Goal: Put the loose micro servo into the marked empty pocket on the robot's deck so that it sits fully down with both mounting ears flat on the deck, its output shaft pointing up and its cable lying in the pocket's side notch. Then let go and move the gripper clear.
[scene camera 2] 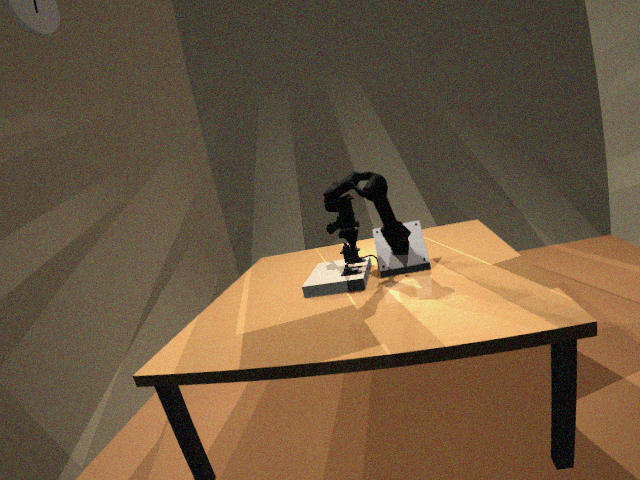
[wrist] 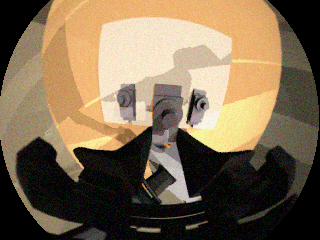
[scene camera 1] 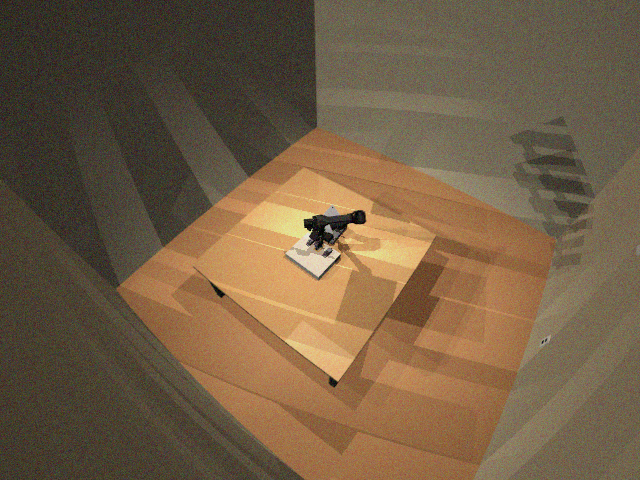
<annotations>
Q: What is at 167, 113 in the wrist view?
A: A grey micro servo.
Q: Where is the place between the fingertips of my gripper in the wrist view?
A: At 164, 130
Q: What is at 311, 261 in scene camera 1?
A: A white deck.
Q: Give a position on a white deck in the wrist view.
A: At 143, 51
</annotations>
